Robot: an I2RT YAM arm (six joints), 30 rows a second.
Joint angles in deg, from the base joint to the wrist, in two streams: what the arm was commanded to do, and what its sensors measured. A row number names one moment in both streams.
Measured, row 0:
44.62 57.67 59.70 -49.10 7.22 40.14
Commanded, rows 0 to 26:
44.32 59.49 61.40 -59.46 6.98 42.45
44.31 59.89 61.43 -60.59 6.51 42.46
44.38 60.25 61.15 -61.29 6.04 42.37
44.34 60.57 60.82 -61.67 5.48 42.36
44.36 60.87 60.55 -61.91 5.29 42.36
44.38 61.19 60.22 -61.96 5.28 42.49
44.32 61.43 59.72 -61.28 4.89 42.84
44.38 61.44 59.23 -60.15 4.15 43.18
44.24 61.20 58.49 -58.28 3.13 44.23
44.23 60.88 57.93 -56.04 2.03 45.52
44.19 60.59 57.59 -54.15 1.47 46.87
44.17 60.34 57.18 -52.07 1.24 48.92
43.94 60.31 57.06 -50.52 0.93 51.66
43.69 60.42 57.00 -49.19 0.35 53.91
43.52 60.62 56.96 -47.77 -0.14 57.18
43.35 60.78 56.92 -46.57 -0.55 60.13
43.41 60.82 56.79 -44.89 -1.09 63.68
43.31 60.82 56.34 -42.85 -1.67 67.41
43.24 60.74 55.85 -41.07 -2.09 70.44
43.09 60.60 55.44 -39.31 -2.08 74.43
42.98 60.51 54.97 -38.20 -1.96 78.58
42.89 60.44 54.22 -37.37 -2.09 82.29
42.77 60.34 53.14 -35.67 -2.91 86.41
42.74 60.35 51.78 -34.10 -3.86 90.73
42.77 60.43 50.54 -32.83 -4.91 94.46
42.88 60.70 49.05 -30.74 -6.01 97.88
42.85 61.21 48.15 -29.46 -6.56 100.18
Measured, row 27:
42.98 60.77 50.89 -34.81 -3.64 84.33
